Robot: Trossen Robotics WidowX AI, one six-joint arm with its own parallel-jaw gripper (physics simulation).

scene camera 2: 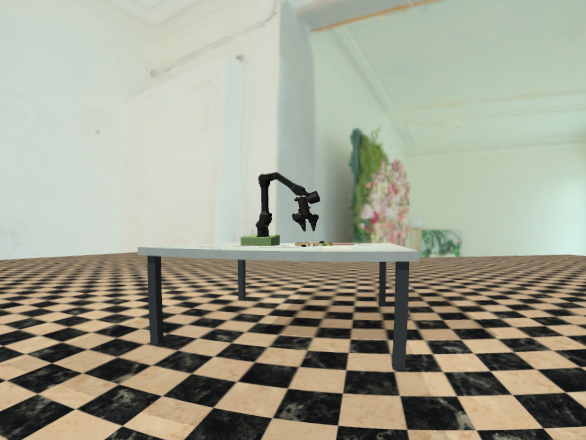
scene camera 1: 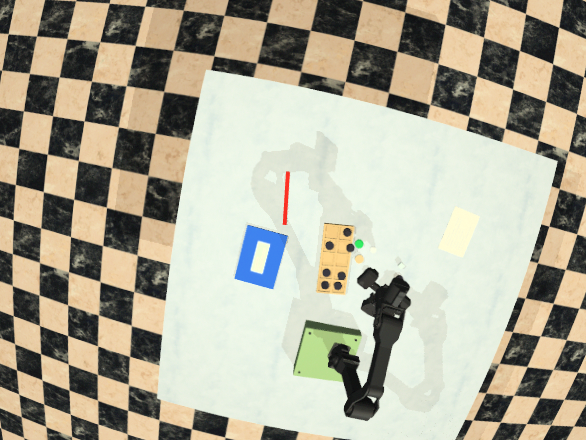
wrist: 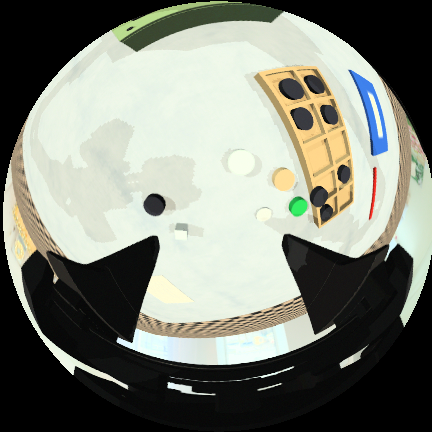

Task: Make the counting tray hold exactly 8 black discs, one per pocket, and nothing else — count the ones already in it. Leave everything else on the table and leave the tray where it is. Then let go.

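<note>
The tan counting tray [scene camera 1: 331, 230] [wrist: 318, 155] has two columns of pockets. Several black discs lie in it. One black disc [scene camera 1: 350, 248] [wrist: 319, 196] sits over the tray's side wall and looks raised, not flat in its pocket. The middle pair of pockets and one far-end corner pocket are empty. A loose black disc [wrist: 154, 204] lies on the table, away from the tray; the arm hides it in scene camera 1. My gripper [scene camera 1: 384, 283] [scene camera 2: 309, 229] [wrist: 221, 241] is open and empty, above the table beside the tray.
Beside the tray lie a green disc [scene camera 1: 359, 244] [wrist: 298, 206], a tan disc [scene camera 1: 359, 258] [wrist: 283, 179], a small white disc [scene camera 1: 373, 249] [wrist: 264, 214], a larger white disc [wrist: 241, 162] and a pale cube [scene camera 1: 400, 264] [wrist: 181, 231]. A blue frame [scene camera 1: 244, 258] and red bar [scene camera 1: 286, 198] lie beyond.
</note>
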